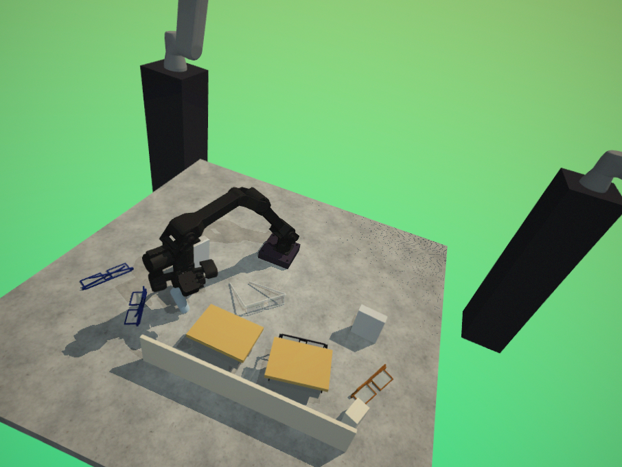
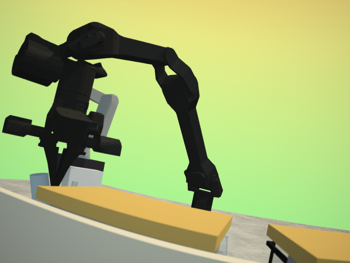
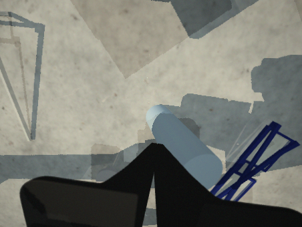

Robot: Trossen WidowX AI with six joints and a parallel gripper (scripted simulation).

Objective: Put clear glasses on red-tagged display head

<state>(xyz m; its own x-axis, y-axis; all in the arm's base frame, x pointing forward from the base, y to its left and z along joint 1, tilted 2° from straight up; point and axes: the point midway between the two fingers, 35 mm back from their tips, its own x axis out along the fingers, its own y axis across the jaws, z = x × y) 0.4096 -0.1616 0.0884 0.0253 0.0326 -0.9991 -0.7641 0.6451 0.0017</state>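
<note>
Now: the small post 110 mm behind my gripper tip, 60 mm below it and 50 mm to the right of it. From my gripper tip the other things lie so: cream wall: 310 mm to the left, 190 mm ahead, 20 mm below.
</note>
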